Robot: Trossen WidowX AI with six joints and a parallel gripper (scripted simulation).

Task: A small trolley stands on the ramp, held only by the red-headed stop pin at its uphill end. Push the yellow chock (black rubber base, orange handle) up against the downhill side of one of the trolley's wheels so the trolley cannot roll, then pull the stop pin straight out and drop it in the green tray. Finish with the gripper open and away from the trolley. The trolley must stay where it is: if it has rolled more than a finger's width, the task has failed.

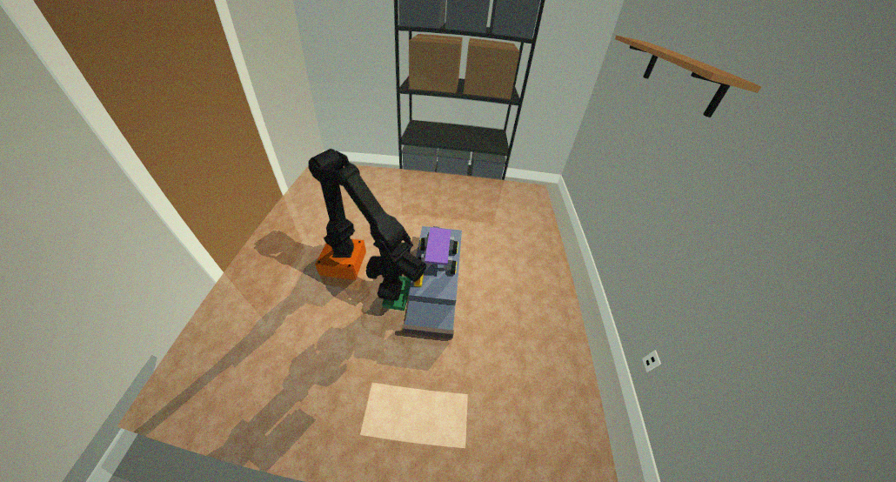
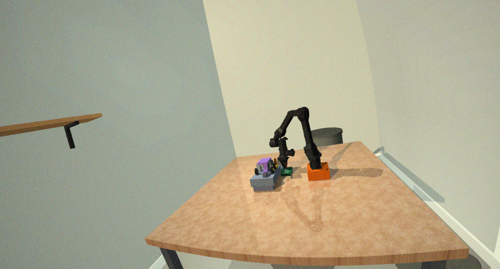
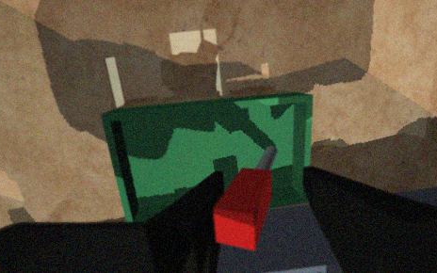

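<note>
My gripper tip is 2 cm to the left of the green tray and 5 cm above it. From my gripper tip the other things lie so: yellow chock (7 cm ahead, 3 cm above); red-headed stop pin (right at my gripper tip); grey ramp (13 cm ahead, 8 cm to the left).
</note>
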